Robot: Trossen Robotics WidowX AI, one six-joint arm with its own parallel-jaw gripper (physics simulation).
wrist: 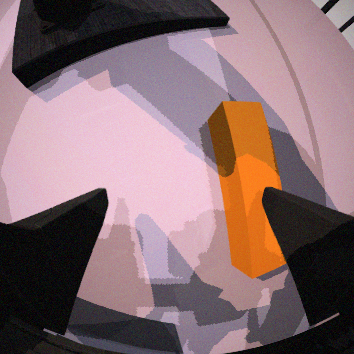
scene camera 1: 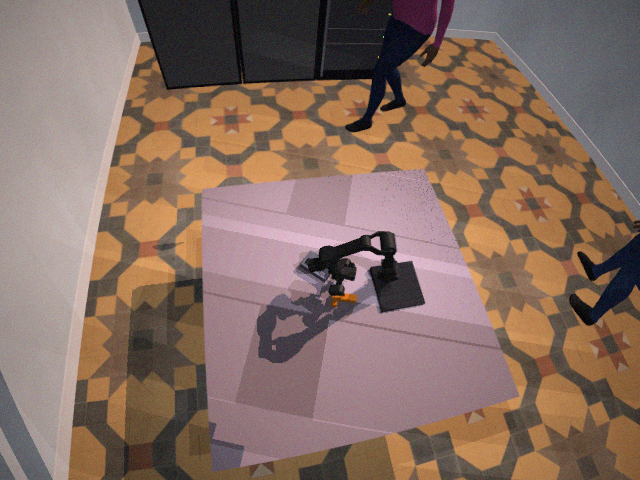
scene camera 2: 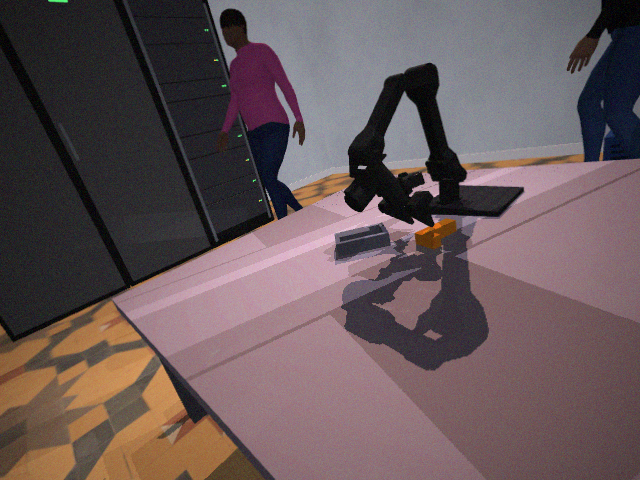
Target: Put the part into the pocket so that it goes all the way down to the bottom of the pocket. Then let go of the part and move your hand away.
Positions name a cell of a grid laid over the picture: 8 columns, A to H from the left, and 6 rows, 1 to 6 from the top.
Labels:
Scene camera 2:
my gripper: F3
orange part: F3, on the table

